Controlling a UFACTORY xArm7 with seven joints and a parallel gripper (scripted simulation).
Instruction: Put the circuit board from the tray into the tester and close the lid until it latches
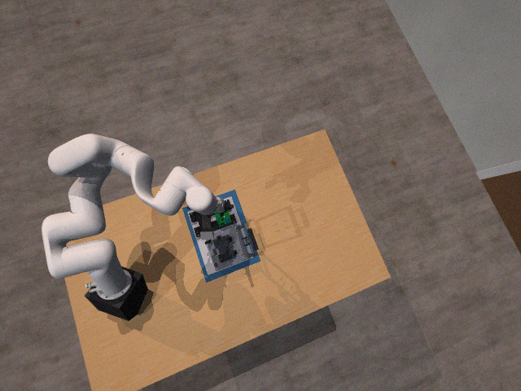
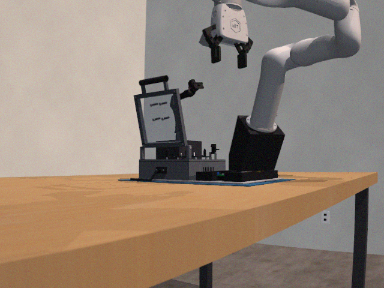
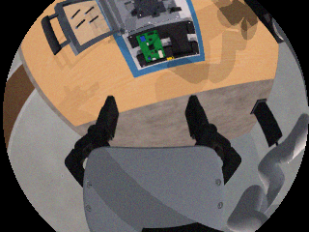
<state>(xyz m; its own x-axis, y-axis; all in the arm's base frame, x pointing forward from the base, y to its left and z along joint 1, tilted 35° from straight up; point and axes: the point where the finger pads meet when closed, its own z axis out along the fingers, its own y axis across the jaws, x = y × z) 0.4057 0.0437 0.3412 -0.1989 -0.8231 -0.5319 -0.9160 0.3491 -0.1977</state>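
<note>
My gripper is now 300 mm above the green circuit board. Round my hand: clear lid 160 mm to the right, 130 mm below, 100 mm ahead; latch hook 230 mm below, 120 mm to the right, 90 mm behind; tester 200 mm below, 130 mm to the right, 10 mm ahead.
</note>
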